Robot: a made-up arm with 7 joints.
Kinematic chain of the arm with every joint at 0, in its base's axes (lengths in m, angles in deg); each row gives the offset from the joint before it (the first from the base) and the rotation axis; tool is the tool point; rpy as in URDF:
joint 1: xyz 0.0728 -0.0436 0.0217 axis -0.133 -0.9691 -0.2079
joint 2: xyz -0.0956 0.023 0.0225 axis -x
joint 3: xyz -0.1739 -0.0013 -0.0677 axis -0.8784 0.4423 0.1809
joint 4: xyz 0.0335 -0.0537 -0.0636 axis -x
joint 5: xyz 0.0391 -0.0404 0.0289 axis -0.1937 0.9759 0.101
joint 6: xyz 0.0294 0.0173 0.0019 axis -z
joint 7: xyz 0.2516 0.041 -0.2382 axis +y
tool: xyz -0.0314 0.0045 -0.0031 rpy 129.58 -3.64 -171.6
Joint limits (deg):
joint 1: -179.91..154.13
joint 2: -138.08..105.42
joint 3: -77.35..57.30
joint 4: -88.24..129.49
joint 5: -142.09..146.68
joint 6: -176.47..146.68
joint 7: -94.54..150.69
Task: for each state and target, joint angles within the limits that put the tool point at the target. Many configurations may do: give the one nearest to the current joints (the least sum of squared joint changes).
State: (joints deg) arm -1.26 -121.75 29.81 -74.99 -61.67 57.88 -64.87
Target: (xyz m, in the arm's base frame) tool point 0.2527 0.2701 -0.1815
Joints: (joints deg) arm 18.13 -101.90 35.15 -74.12 -79.06 53.91 -70.56
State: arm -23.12 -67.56 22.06 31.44 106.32 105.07 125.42
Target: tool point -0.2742 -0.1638 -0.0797
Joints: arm -33.73 -104.28 16.08 25.91 109.52 107.67 117.94
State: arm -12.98 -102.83 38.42 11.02 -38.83 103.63 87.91
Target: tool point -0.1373 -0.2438 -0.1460
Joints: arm -28.70 -65.57 55.70 28.39 -14.24 120.20 91.63
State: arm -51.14 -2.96 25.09 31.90 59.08 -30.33 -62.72
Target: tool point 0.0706 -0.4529 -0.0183
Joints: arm -60.83 13.72 41.47 59.06 24.80 -3.11 -65.57
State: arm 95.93 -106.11 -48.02 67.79 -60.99 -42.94 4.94
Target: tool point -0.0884 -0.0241 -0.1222
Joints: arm 133.27 -95.82 -36.50 67.03 -100.36 -41.57 10.50
